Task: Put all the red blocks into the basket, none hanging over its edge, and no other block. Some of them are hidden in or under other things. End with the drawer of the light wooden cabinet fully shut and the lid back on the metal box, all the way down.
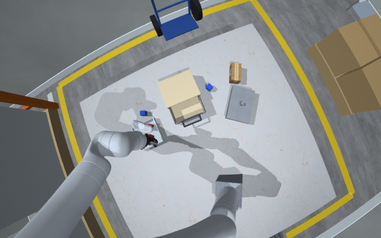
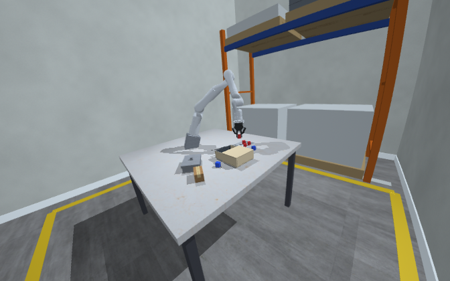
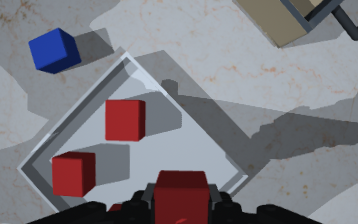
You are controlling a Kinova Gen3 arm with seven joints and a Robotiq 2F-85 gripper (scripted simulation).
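The basket is 40 mm ahead of my hand, 30 mm to the left of it and 90 mm below it. The rest, counted from my hand: light wooden cabinet: 100 mm ahead, 250 mm to the right, 70 mm below; then lid: 100 mm behind, 500 mm to the right, 60 mm below; then drawer: 40 mm ahead, 240 mm to the right, 70 mm below.
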